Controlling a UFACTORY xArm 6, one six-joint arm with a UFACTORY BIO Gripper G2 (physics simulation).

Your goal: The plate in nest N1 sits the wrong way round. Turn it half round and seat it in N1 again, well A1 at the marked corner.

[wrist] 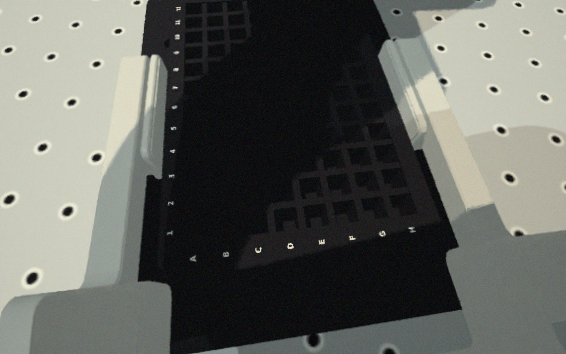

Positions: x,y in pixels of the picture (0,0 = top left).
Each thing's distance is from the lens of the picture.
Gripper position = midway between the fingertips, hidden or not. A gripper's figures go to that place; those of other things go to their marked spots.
gripper (275,62): 12 cm
black plate (284,152): 9 cm
black nest (283,307): 9 cm
